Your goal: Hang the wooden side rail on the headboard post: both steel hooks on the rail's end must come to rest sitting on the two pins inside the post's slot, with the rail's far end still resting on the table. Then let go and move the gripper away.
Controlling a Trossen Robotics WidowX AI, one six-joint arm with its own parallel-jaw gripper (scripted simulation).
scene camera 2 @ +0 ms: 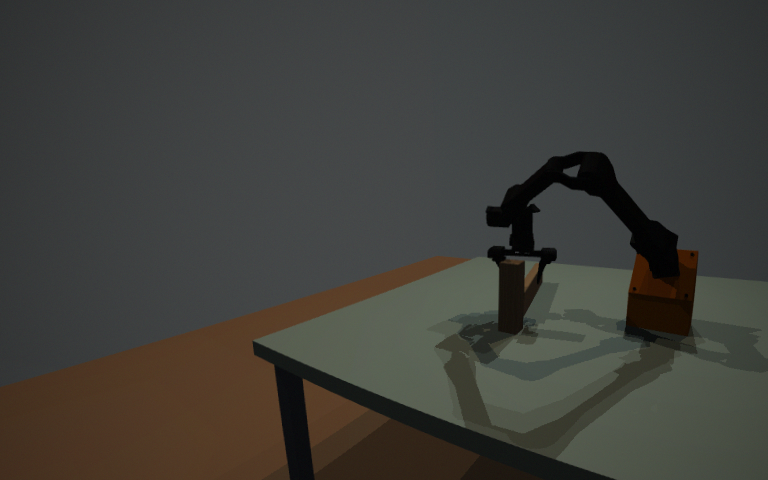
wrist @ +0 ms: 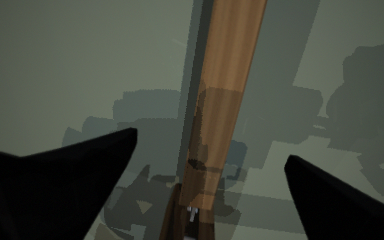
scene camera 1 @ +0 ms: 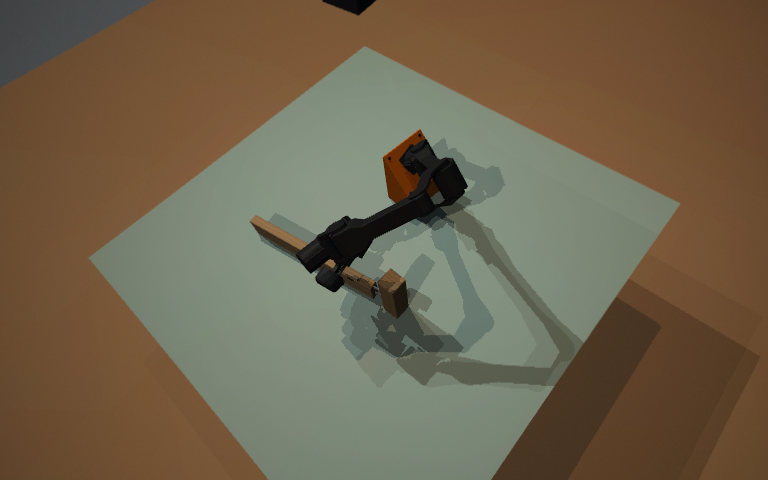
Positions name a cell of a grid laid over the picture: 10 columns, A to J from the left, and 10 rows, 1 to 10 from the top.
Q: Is my gripper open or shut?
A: Open.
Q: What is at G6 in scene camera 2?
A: My gripper.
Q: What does my gripper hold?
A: Nothing.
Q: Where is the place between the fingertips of my gripper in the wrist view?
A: At F7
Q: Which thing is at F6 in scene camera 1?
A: A headboard post.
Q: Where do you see a wooden side rail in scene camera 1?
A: At D6
